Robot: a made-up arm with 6 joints.
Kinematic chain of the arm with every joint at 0, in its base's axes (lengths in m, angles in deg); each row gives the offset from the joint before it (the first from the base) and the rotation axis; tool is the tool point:
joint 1: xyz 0 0 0.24 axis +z
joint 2: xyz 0 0 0 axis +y
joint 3: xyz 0 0 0.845 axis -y
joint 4: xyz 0 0 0 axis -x
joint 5: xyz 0.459 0 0 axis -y
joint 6: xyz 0 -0.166 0 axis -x
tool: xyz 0 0 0
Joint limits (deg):
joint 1: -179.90..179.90
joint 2: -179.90..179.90
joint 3: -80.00..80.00
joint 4: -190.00..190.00
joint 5: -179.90..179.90
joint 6: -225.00..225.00
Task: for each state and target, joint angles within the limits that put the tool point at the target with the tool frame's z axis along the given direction. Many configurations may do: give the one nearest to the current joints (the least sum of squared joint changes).
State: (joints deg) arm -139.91 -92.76 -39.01 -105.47 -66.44 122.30
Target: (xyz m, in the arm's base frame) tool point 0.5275 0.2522 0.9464 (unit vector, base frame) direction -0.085 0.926 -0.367
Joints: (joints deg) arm -139.73 -69.25 1.03 -153.47 -90.16 121.72
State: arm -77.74 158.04 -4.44 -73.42 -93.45 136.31
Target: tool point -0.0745 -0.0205 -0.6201 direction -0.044 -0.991 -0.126
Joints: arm -97.33 145.14 3.43 -64.57 -108.30 137.31
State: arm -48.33 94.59 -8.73 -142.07 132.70 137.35
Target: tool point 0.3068 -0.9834 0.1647 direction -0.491 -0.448 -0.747
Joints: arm -80.81 67.44 18.17 -151.46 119.35 157.20
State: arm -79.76 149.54 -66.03 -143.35 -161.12 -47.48
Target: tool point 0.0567 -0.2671 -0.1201 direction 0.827 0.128 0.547
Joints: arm -97.49 119.81 -50.55 -123.25 -158.49 -67.60
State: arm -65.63 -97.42 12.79 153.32 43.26 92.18
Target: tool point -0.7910 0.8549 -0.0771 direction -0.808 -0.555 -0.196
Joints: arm -39.04 -122.33 39.67 177.43 32.97 112.01
